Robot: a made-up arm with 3 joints.
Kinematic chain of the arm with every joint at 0, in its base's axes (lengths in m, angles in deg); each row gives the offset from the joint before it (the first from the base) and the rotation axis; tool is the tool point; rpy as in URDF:
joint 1: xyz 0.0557 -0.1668 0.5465 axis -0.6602 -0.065 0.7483
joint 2: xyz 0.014 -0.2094 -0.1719 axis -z
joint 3: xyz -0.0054 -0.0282 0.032 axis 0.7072 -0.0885 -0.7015
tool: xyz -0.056 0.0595 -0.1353 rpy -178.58 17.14 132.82
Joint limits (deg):
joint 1: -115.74..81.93
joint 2: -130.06..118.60
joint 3: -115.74..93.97
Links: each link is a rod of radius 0.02 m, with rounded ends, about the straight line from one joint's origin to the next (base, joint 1, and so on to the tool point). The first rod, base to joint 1, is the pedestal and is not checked.
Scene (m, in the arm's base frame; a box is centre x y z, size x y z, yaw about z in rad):
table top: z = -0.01
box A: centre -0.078 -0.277 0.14 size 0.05 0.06 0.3 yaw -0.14
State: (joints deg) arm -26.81 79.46 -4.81
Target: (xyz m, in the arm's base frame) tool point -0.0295 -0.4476 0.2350
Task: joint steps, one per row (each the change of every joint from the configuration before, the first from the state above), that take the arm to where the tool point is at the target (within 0.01 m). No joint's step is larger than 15 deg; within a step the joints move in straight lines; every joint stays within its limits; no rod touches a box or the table.
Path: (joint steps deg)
1: 7.70 -12.08 -2.35
2: 7.71 -12.07 -2.36
3: 7.70 -12.08 -2.35
4: 7.71 -12.07 -2.35
5: 7.70 -12.08 -2.35
6: -7.03 -8.31 -11.76
7: -7.03 -8.31 -11.76
8: -7.04 -8.32 -11.76
9: -7.03 -8.31 -11.76

